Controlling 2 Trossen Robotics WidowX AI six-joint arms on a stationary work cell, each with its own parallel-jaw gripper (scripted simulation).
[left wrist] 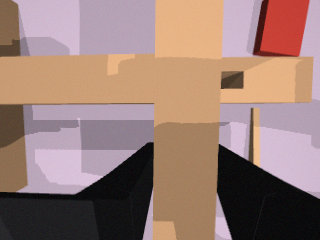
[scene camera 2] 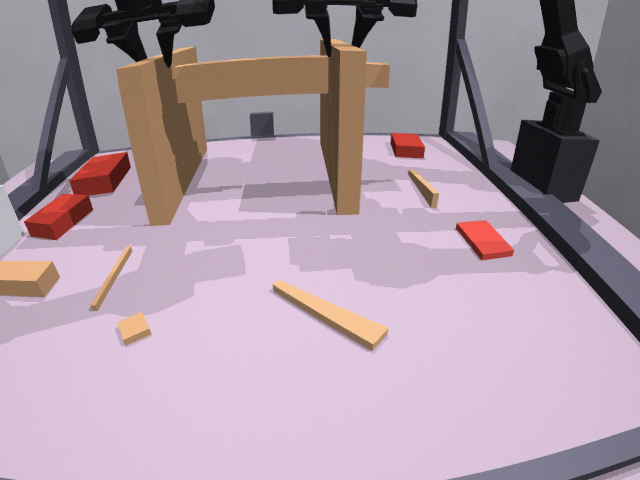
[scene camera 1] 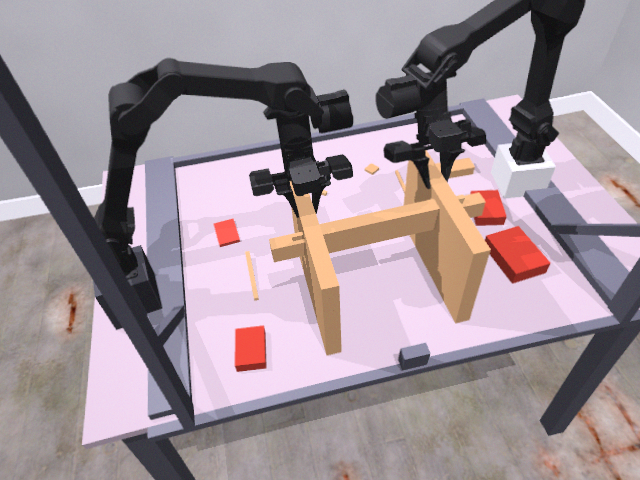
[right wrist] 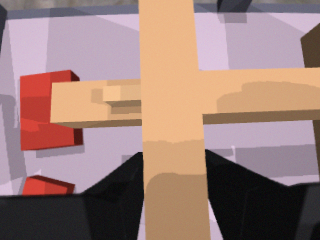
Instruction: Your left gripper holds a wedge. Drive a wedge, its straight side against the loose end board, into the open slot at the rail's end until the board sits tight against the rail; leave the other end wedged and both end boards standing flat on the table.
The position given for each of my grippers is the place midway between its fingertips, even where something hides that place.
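Left gripper, mine (scene camera 1: 306,215), also in scene camera 2 (scene camera 2: 341,56) and the left wrist view (left wrist: 182,150). My right gripper (scene camera 2: 158,67), visible too in the right wrist view (right wrist: 172,158) and scene camera 1 (scene camera 1: 436,186). Wooden rail (scene camera 2: 265,76), likewise in scene camera 1 (scene camera 1: 379,226) and the left wrist view (left wrist: 111,78). End board (scene camera 2: 342,110). Another end board (scene camera 2: 168,141).
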